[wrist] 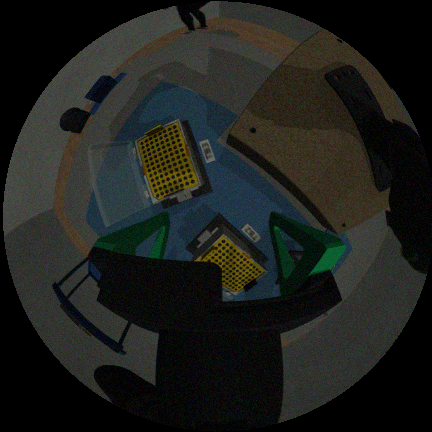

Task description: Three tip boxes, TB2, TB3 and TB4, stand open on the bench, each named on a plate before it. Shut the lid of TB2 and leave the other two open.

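TB2 is the box of yellow tips low in the middle, behind its name plate. Its tips are uncovered; its lid is mostly hidden behind the dark gripper body, so its angle cannot be told. TB3 stands at the upper left beside its name plate, its clear lid laid open to the left. A small dark part of a third box, apparently TB4, shows through the right green finger; its name plate and lid are hidden. My gripper is open, with its green fingers wide apart and TB2 showing between them.
The boxes stand on a blue mat. A brown board fills the upper right, with a black bracket and dark arm parts on its far side. A dark blue frame is at the lower left. Blue and black objects stand at the upper left.
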